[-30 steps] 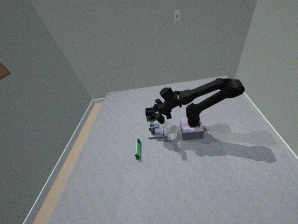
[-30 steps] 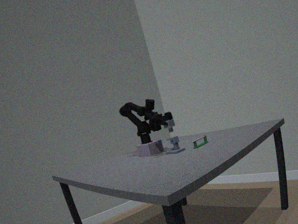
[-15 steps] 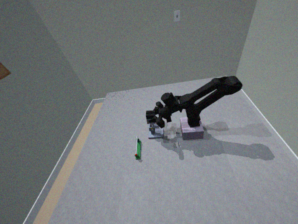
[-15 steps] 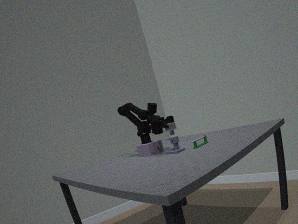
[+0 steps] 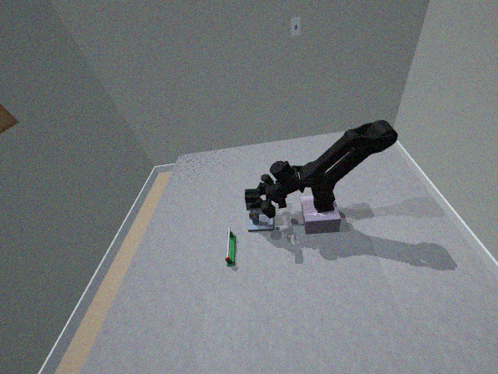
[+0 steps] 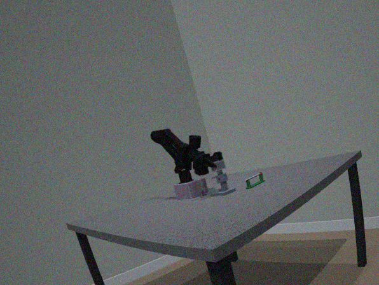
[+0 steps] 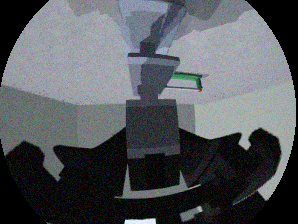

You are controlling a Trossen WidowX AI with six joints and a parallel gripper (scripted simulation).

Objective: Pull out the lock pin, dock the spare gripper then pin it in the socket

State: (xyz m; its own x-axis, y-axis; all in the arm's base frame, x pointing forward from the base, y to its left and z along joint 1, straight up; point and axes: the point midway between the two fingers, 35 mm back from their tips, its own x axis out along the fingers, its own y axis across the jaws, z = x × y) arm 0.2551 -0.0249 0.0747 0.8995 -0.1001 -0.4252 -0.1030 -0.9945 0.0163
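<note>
My gripper tip is now 12 cm short of the green cradle, 11 cm to the right of it and 12 cm above it. Round my gripper tip: socket: 1 cm behind, 10 cm below; spare gripper: 1 cm behind.
</note>
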